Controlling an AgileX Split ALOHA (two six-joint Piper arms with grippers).
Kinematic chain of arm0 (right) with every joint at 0, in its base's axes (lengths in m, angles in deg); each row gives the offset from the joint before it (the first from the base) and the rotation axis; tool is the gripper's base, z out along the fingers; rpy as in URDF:
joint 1: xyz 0 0 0.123 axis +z
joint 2: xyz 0 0 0 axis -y
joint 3: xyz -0.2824 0 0.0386 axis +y
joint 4: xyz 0.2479 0 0.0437 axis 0.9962 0 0.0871
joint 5: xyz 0 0 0 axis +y
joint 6: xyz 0.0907 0 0.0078 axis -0.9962 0 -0.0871
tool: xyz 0 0 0 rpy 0 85 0
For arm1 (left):
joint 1: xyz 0 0 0.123 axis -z
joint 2: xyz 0 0 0 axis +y
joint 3: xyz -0.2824 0 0.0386 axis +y
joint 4: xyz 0.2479 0 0.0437 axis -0.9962 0 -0.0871
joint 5: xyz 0 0 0 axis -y
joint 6: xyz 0.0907 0 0.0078 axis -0.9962 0 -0.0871
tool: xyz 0 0 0 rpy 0 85 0
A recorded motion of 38 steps. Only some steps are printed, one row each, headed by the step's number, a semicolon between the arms.
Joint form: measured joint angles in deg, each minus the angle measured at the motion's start. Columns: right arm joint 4, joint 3, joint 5, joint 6, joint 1, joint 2; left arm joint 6, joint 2, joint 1, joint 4, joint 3, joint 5.
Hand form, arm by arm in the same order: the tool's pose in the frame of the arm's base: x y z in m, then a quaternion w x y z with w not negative. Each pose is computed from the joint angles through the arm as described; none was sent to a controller.
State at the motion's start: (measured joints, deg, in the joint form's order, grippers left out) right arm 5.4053 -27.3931 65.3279 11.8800 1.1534 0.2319; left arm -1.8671 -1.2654 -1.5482 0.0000 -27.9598 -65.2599
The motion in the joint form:
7: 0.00 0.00 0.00 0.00 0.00 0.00; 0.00 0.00 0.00 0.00 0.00 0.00
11: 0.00 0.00 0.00 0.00 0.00 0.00; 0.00 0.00 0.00 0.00 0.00 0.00
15: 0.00 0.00 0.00 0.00 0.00 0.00; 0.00 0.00 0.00 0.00 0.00 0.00
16: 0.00 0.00 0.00 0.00 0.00 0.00; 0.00 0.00 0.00 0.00 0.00 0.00
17: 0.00 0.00 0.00 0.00 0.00 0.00; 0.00 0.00 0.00 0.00 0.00 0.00
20: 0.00 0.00 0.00 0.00 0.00 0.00; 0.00 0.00 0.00 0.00 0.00 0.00
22: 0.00 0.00 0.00 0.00 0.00 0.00; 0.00 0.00 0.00 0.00 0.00 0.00
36: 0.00 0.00 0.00 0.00 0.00 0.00; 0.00 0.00 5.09 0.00 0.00 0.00
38: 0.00 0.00 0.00 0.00 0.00 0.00; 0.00 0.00 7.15 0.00 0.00 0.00
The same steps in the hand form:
7: -0.0070 0.0077 0.2651 0.48120 -0.10274 0.87057 0.00208; -0.0102 -0.0003 0.2675 0.49194 0.00242 0.87050 0.01467
11: -0.0070 0.0077 0.2651 0.48120 -0.10274 0.87057 0.00208; -0.0102 -0.0003 0.2675 0.49194 0.00242 0.87050 0.01467
15: -0.0070 0.0077 0.2651 0.48120 -0.10274 0.87057 0.00208; -0.0102 -0.0003 0.2675 0.49194 0.00242 0.87050 0.01467
16: -0.0070 0.0077 0.2651 0.48120 -0.10274 0.87057 0.00208; -0.0102 -0.0003 0.2675 0.49194 0.00242 0.87050 0.01467
17: -0.0070 0.0077 0.2651 0.48120 -0.10274 0.87057 0.00208; -0.0102 -0.0003 0.2675 0.49194 0.00242 0.87050 0.01467
20: -0.0070 0.0077 0.2651 0.48120 -0.10274 0.87057 0.00208; -0.0102 -0.0003 0.2675 0.49194 0.00242 0.87050 0.01467
22: -0.0070 0.0077 0.2651 0.48120 -0.10274 0.87057 0.00208; -0.0102 -0.0003 0.2675 0.49194 0.00242 0.87050 0.01467
36: -0.0070 0.0077 0.2651 0.48120 -0.10274 0.87057 0.00208; -0.0102 0.0006 0.2675 0.49211 0.04107 0.86954 -0.00719
38: -0.0070 0.0077 0.2651 0.48120 -0.10274 0.87057 0.00208; -0.0102 0.0010 0.2675 0.49190 0.05670 0.86866 -0.01604

